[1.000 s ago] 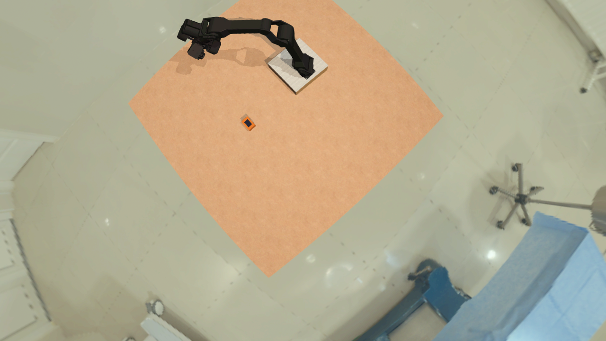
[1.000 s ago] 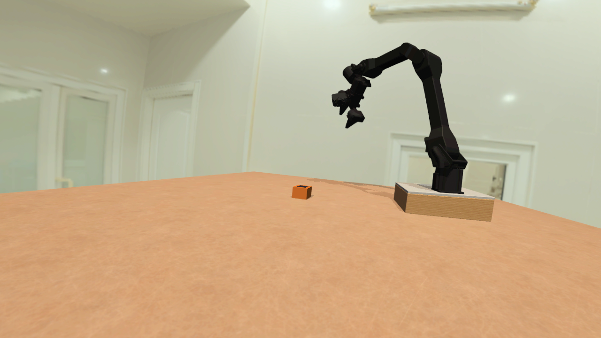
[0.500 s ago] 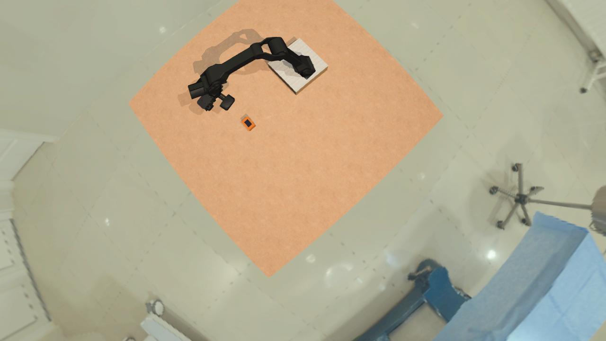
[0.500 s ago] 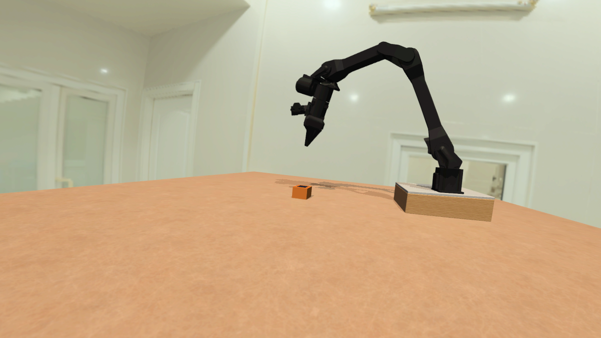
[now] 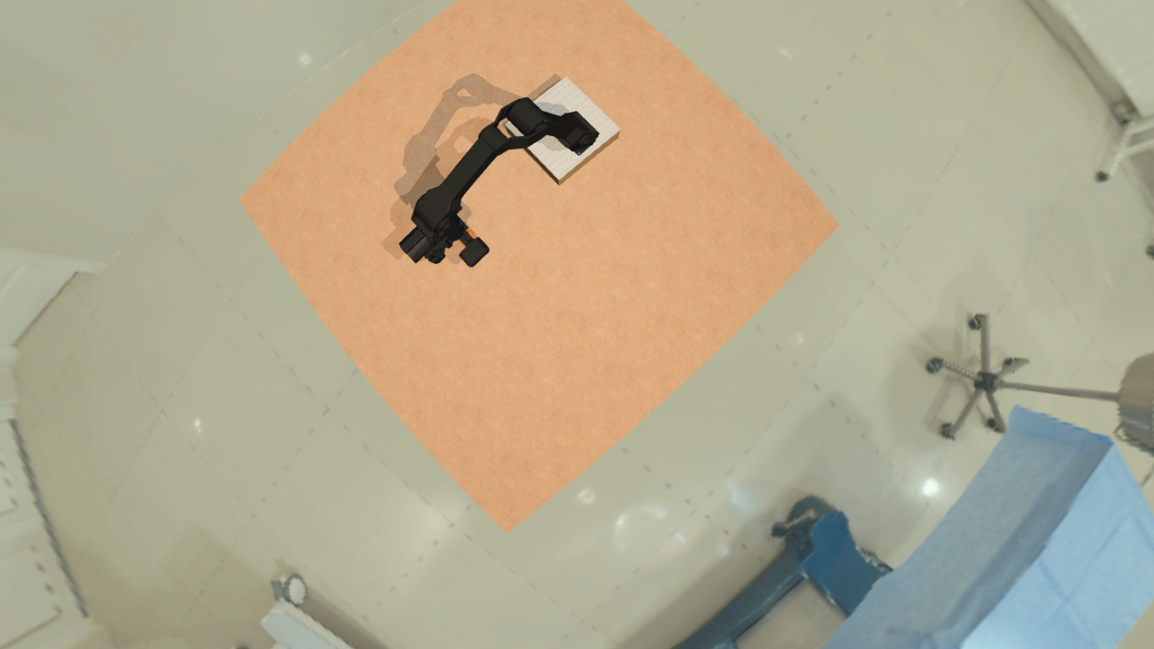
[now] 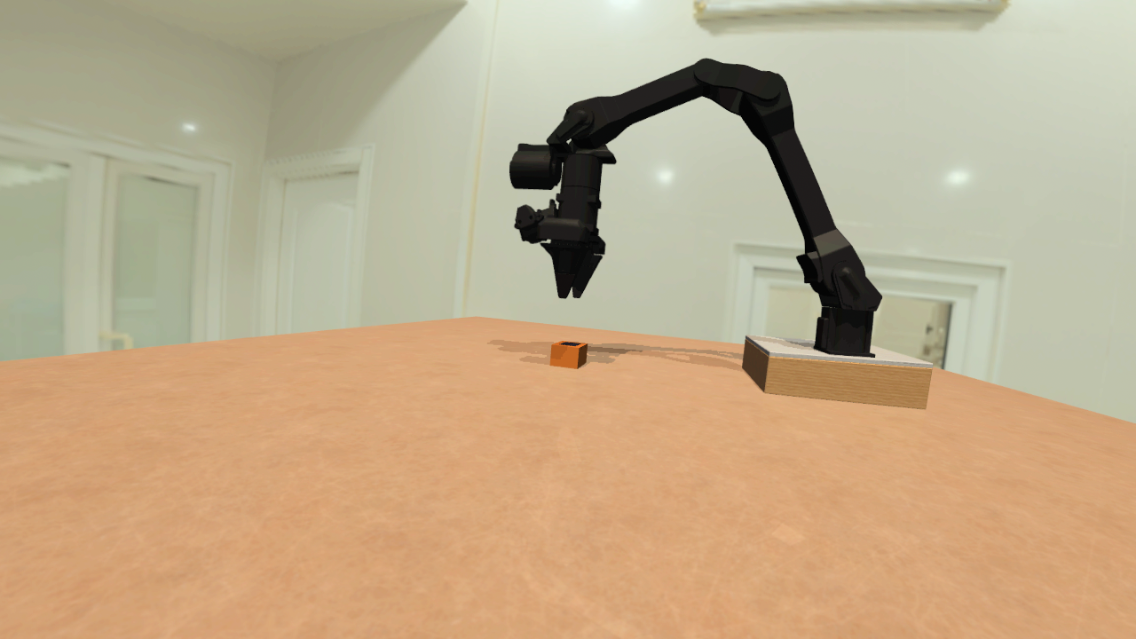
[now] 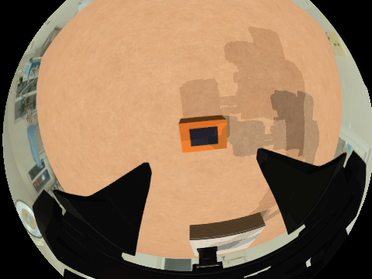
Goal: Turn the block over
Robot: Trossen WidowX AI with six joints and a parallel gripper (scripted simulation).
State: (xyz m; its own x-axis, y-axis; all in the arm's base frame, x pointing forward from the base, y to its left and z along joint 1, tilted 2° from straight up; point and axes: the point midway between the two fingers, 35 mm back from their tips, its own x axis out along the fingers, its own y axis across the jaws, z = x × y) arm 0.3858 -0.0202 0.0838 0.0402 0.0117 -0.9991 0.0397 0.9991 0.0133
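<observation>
Right now my gripper tip is 7 cm above the orange block, 1 cm to the left of it and 1 cm past it.
</observation>
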